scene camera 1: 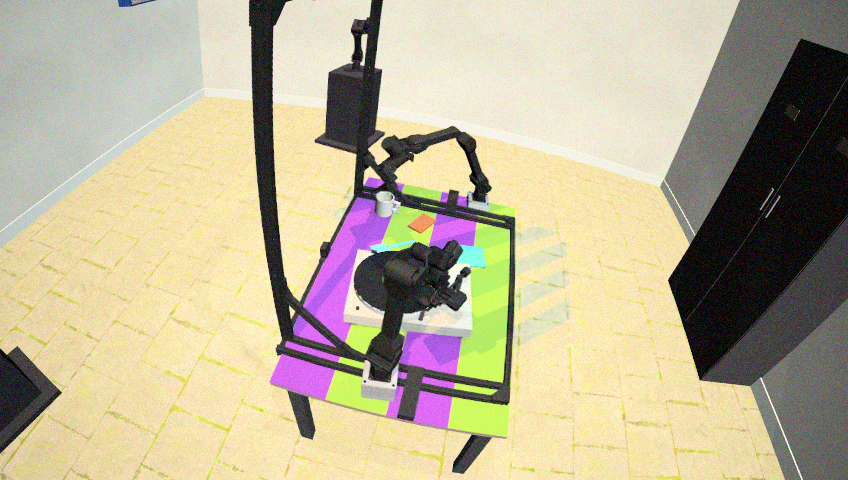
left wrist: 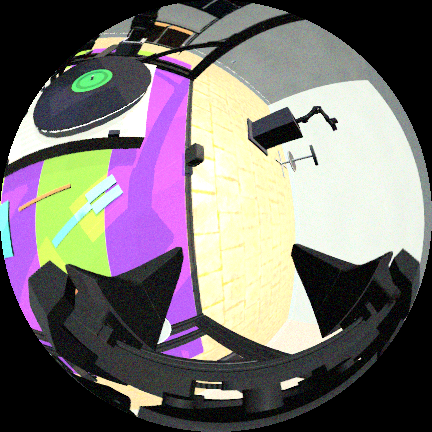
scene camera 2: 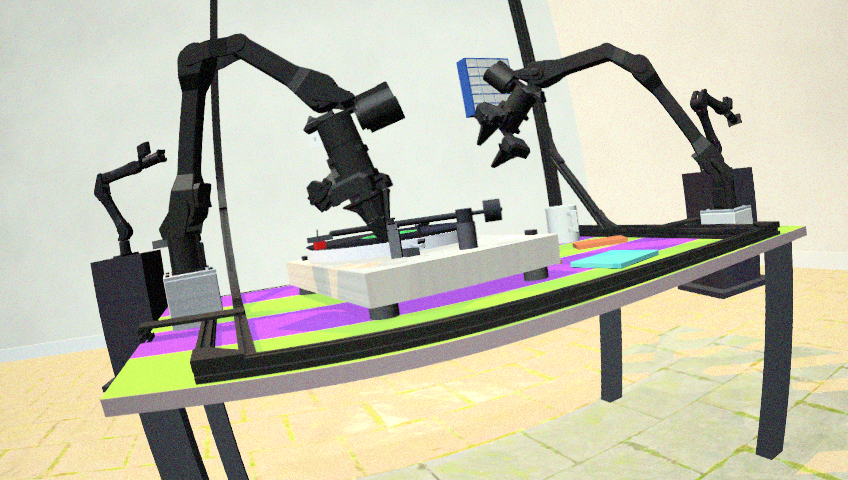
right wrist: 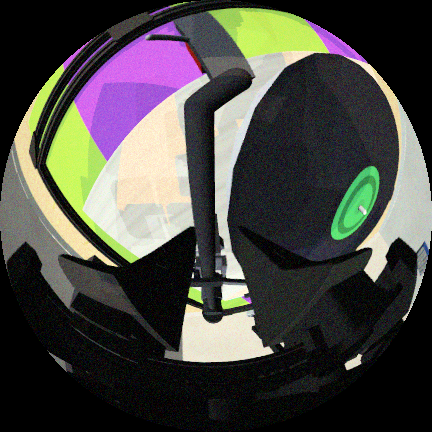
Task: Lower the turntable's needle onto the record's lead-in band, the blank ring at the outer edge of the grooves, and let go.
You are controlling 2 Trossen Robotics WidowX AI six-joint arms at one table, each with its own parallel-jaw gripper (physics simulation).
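Frame: origin at the left arm's base, x ahead, y left, z up, level; centimetres.
Where they show: left gripper, fingertip midpoint: [scene camera 1: 363, 185] [left wrist: 239, 252] [scene camera 2: 485, 155]; right gripper, fingertip midpoint: [scene camera 2: 386, 240] [right wrist: 215, 232]; left arm's base, origin of the base link: [scene camera 1: 478, 198] [scene camera 2: 725, 207]; right arm's base, origin of the base link: [scene camera 1: 380, 372] [scene camera 2: 188, 271].
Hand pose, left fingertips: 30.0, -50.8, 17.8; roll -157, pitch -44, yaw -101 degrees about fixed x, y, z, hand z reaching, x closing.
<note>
Things, the pixels of their top centre, and the offset from my left fingertips, as dx, dy, dz. "spot": a spot on its surface instead.
- black record, middle of its top: [right wrist: 359, 206] [scene camera 2: 389, 234] [left wrist: 91, 78] [scene camera 1: 397, 280] +34.9, +17.9, -13.4
- dark tonearm, middle of its top: [right wrist: 210, 299] [scene camera 2: 399, 212] [scene camera 1: 445, 289] +39.8, +34.1, -9.6
- white mug, surface spot: [scene camera 2: 558, 223] spot: -11.4, +10.1, -17.8
- orange block, middle of its top: [scene camera 2: 599, 240] [scene camera 1: 422, 222] -10.0, +25.4, -21.7
- cyan block, middle of its top: [scene camera 2: 615, 255] [scene camera 1: 470, 255] +7.1, +46.1, -21.7
- black upright, surface spot: [scene camera 2: 393, 239] spot: +41.3, +33.8, -13.4
The black record [scene camera 1: 371, 285] [left wrist: 122, 95] [right wrist: 310, 125] with a green label lies on the pale turntable [scene camera 1: 368, 318] [scene camera 2: 464, 261]. The dark tonearm [scene camera 2: 428, 220] [right wrist: 200, 175] runs beside the record in the right wrist view. Its headshell [scene camera 2: 319, 245] [right wrist: 217, 47], with a red part, is near the platter's edge; the needle tip is hidden. My right gripper [scene camera 2: 380, 234] [right wrist: 215, 232] stands partly open around the tonearm tube, with a narrow gap visible on one side. My left gripper [scene camera 2: 486, 154] [left wrist: 239, 252] is open and empty, high above the table and away from the turntable.
A white mug [scene camera 1: 384, 204] [scene camera 2: 558, 223], an orange block [scene camera 1: 421, 223] [scene camera 2: 599, 242] and a cyan block [scene camera 1: 473, 256] [scene camera 2: 615, 258] lie beyond the turntable in scene camera 1. A black upright [scene camera 2: 393, 239] stands beside the right fingers. Black rails [scene camera 1: 509, 309] border the table.
</note>
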